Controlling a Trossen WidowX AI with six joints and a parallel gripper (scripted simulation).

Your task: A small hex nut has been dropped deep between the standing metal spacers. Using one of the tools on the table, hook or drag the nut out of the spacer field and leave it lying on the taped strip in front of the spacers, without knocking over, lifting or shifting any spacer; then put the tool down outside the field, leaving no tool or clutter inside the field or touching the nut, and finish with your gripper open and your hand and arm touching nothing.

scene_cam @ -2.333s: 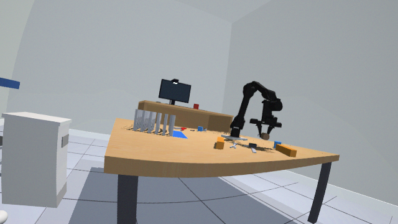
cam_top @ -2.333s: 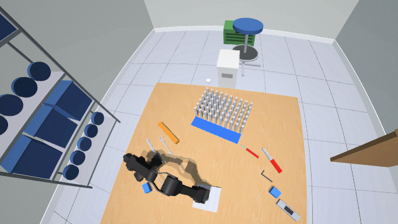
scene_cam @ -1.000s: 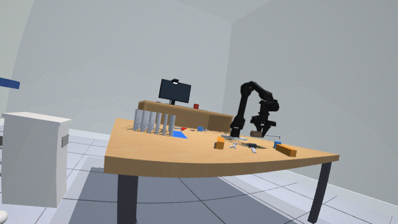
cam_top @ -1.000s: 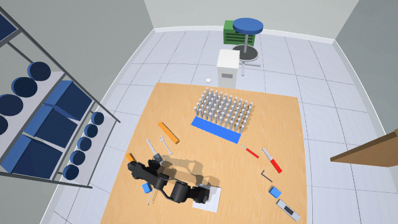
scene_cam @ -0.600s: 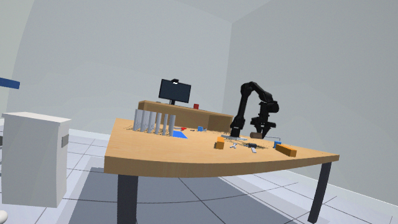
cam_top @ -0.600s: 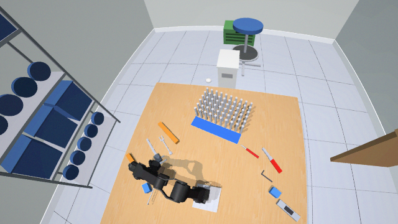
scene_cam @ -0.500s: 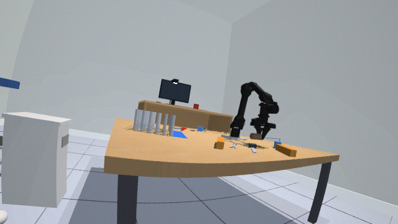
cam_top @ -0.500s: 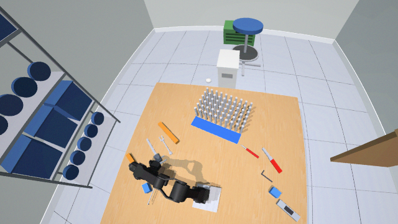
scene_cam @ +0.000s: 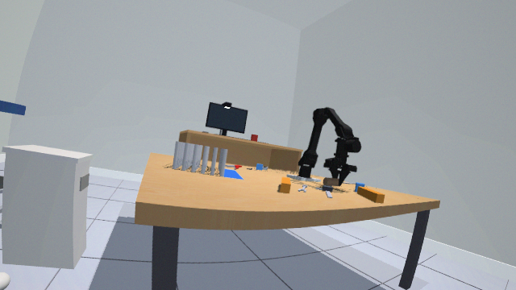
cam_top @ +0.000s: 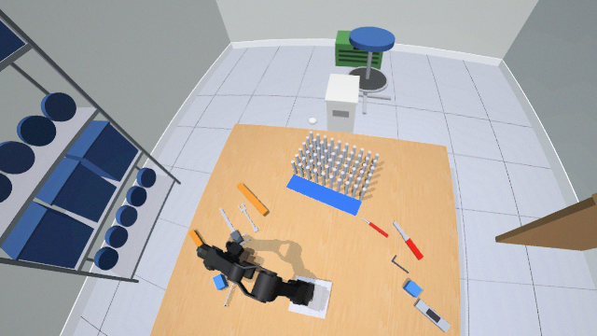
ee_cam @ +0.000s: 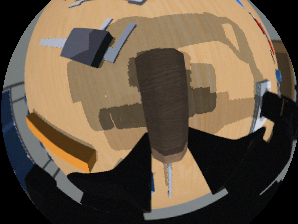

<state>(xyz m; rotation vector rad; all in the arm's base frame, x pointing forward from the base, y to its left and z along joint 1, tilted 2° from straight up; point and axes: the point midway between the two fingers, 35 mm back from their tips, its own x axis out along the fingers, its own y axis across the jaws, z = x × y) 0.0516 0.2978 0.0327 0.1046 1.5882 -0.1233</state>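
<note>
Right now my gripper tip is 80 mm past the brown-handled hook tool, 10 mm to the right of it and 10 mm below it. Also, from my gripper tip: red screwdriver (540 mm to the right, 280 mm ahead, 10 mm below); then blue taped strip (400 mm ahead, 310 mm to the right, 20 mm below); then small wrench (230 mm ahead, 30 mm to the left, 10 mm below).
</note>
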